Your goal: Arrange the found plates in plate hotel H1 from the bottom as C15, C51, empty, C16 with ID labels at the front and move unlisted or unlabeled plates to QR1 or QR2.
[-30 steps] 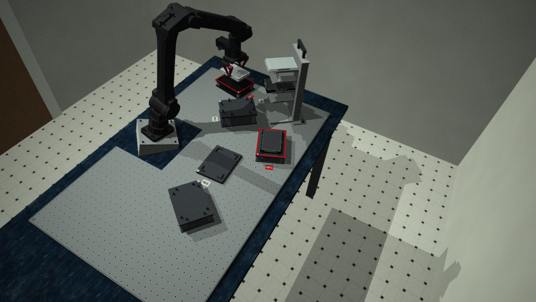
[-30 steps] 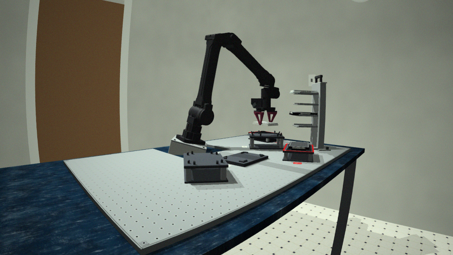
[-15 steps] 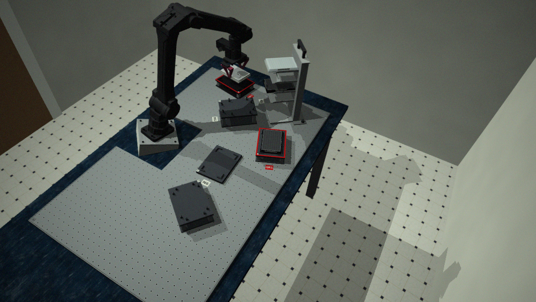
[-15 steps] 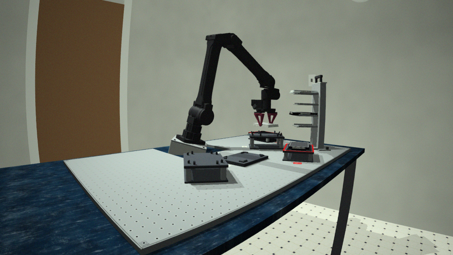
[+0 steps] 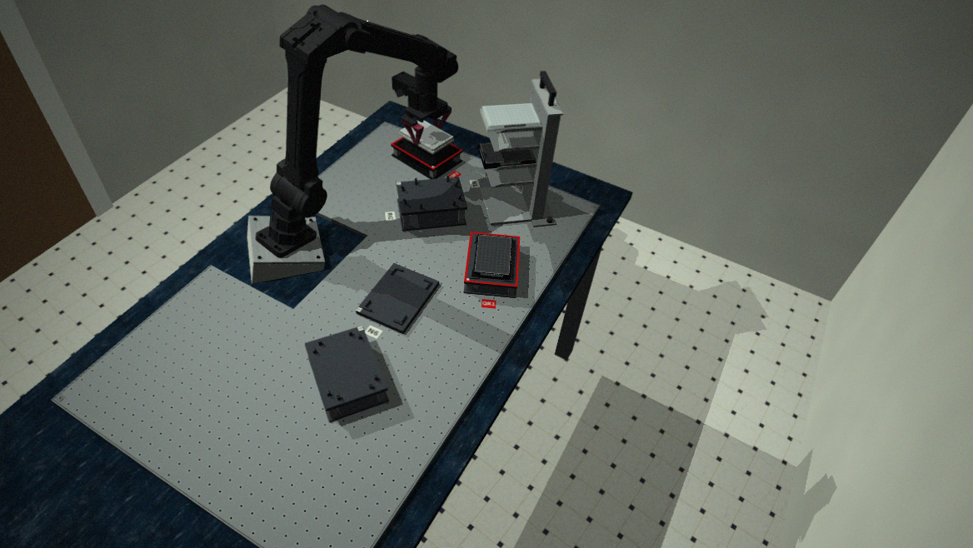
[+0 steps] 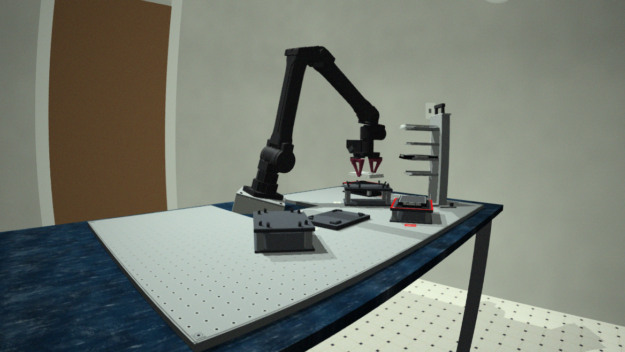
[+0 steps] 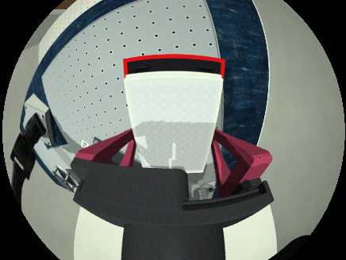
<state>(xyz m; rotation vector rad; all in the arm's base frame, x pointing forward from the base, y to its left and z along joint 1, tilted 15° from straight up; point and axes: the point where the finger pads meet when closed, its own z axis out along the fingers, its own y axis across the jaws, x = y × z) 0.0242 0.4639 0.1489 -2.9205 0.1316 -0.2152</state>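
Now: the quarantine nest QR2 50 mm below my hand. The rest, counted from my hand: quarantine nest QR1 (390 mm ahead, 230 mm to the right, 50 mm below); then raised regrip nest RG (170 mm to the right, 150 mm ahead, 30 mm below); then plate hotel H1 (330 mm ahead, 80 mm above, 30 mm to the left).
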